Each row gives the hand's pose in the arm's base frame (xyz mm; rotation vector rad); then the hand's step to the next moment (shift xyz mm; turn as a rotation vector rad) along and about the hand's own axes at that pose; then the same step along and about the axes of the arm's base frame.
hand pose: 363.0 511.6 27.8 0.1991 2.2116 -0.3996
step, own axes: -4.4 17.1 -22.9 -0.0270 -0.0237 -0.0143
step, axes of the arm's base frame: -9.3 24.0 13.1 -0.0003 -0.0173 0.0346
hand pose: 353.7 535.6 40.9 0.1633 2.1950 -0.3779
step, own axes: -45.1 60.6 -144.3 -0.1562 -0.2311 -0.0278
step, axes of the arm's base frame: -66.5 105.1 105.1 0.0161 -0.2066 0.1887
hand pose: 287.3 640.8 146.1 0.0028 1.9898 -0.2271
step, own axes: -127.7 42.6 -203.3 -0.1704 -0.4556 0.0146
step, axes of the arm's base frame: -125.5 87.5 189.9 0.0367 -0.4324 0.2202
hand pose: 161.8 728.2 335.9 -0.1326 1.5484 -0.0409
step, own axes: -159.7 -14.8 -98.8 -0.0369 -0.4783 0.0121
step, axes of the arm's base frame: -101.5 -3.0 158.7 0.0386 -0.4698 0.0900
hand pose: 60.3 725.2 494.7 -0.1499 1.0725 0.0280
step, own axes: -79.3 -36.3 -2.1 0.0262 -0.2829 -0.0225
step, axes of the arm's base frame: -36.3 -32.2 72.5 0.0200 -0.2843 -0.0028
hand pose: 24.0 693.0 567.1 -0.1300 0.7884 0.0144
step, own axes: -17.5 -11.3 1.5 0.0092 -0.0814 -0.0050
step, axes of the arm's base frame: -10.6 -10.4 14.7 0.0080 -0.0817 -0.0009
